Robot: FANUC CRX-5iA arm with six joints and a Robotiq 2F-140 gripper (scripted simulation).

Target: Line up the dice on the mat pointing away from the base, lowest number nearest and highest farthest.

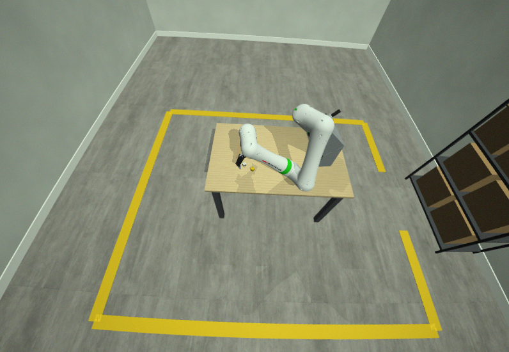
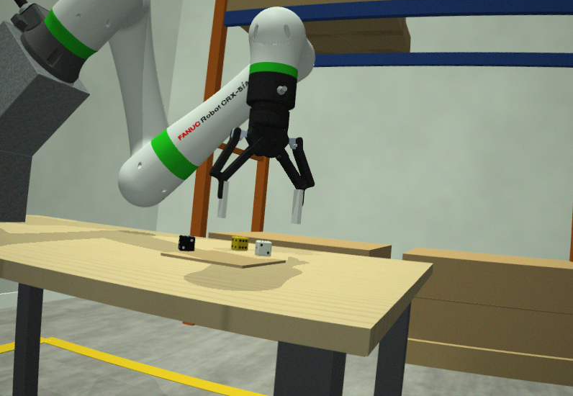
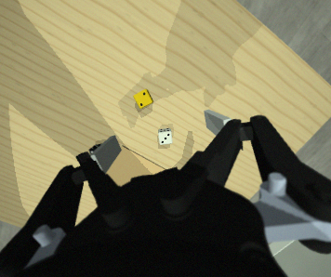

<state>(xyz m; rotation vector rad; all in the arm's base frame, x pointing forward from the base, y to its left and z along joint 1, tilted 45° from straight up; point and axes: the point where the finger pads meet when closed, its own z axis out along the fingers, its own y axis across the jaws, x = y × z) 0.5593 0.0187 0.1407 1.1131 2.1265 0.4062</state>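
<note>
Right now the yellow die is 6 cm below my hand, 4 cm behind it and 3 cm to the left of it. The rest, counted from my hand: black die (10 cm behind, 9 cm to the right, 6 cm below); then tan mat (16 cm to the right, 7 cm below, 1 cm behind); then white die (6 cm below, 2 cm to the right, 2 cm ahead).
</note>
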